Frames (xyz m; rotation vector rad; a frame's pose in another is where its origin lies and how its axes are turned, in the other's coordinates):
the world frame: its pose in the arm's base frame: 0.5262 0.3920 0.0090 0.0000 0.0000 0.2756
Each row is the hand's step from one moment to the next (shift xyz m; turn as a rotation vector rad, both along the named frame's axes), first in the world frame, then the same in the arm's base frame.
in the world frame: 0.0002 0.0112 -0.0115 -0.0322 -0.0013 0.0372
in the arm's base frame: -0.0029 0.0108 -0.0115 -0.0306 -0.0100 0.0372
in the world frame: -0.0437 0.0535 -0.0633 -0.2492 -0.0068 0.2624
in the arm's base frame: -0.0566 0.0396 -0.0633 -0.2379 -0.0744 0.2624
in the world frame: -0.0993 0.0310 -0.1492 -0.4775 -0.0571 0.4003
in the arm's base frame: -0.1040 0.0028 -0.1492 -0.4439 -0.1849 0.4003
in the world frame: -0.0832 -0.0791 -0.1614 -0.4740 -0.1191 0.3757
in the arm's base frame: -0.0585 -0.0988 -0.1614 -0.4237 -0.2436 0.3757
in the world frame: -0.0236 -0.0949 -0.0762 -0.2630 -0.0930 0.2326
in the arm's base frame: 0.0031 -0.0977 -0.0762 -0.2278 -0.1611 0.2326
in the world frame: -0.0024 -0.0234 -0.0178 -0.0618 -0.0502 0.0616
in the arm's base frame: 0.0041 -0.0232 -0.0178 -0.0458 -0.0651 0.0616
